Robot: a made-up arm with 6 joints. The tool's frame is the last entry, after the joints.
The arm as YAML. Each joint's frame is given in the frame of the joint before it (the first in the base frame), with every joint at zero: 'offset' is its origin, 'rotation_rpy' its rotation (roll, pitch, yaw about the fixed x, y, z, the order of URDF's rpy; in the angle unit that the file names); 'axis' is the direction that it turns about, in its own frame. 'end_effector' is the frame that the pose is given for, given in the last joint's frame.
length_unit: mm
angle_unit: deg
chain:
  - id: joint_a
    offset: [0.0, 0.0, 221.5]
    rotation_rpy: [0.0, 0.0, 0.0]
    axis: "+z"
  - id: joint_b
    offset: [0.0, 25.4, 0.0]
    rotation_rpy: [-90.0, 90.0, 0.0]
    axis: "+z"
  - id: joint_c
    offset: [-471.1, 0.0, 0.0]
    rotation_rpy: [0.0, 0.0, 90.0]
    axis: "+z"
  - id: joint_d
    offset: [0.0, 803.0, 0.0]
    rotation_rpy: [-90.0, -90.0, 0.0]
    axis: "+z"
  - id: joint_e
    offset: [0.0, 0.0, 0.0]
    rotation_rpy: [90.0, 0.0, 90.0]
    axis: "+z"
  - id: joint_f
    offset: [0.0, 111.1, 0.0]
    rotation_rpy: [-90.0, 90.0, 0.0]
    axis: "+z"
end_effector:
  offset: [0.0, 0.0, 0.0]
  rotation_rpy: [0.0, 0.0, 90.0]
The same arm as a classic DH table. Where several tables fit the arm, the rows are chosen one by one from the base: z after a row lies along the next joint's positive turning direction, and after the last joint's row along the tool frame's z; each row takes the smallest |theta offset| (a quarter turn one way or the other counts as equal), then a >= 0, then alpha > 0; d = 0 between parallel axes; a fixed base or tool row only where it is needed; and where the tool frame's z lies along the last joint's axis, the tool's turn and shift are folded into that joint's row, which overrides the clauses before.
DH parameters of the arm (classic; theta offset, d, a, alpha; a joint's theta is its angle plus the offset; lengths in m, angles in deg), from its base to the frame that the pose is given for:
joint_a: 0 0.2215 0 -90
joint_b: -90 0 0.4711 0
joint_c: 90 0.0254 0 90
joint_d: 0 0.803 0 -90
joint_e: 0 0 0 90
joint_f: 0 0.1111 0 0

